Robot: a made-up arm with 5 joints. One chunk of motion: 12 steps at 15 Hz.
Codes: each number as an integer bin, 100 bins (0 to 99) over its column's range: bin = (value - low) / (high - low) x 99, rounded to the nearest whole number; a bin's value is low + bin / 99 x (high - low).
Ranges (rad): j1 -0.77..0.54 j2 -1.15..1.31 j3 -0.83..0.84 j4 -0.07..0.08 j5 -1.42..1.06
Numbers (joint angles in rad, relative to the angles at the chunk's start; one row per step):
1: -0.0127 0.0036 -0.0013 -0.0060 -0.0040
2: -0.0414 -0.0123 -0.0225 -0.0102 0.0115
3: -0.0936 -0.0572 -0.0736 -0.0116 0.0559
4: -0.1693 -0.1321 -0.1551 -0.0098 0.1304
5: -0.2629 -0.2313 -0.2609 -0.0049 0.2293
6: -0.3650 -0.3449 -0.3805 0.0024 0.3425
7: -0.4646 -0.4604 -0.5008 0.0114 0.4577
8: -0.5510 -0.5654 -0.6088 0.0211 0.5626
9: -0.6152 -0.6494 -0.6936 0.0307 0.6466
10: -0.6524 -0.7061 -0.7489 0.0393 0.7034
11: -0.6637 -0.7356 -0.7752 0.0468 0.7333
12: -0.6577 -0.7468 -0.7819 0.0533 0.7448
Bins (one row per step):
1: 57 46 49 42 57
2: 55 46 48 39 57
3: 51 44 45 39 59
4: 45 41 40 40 62
5: 38 37 34 43 66
6: 31 32 27 48 70
7: 23 28 20 54 75
8: 17 24 13 60 79
9: 12 20 8 66 82
10: 9 18 5 72 85
11: 8 17 3 77 86
12: 8 16 3 81 86

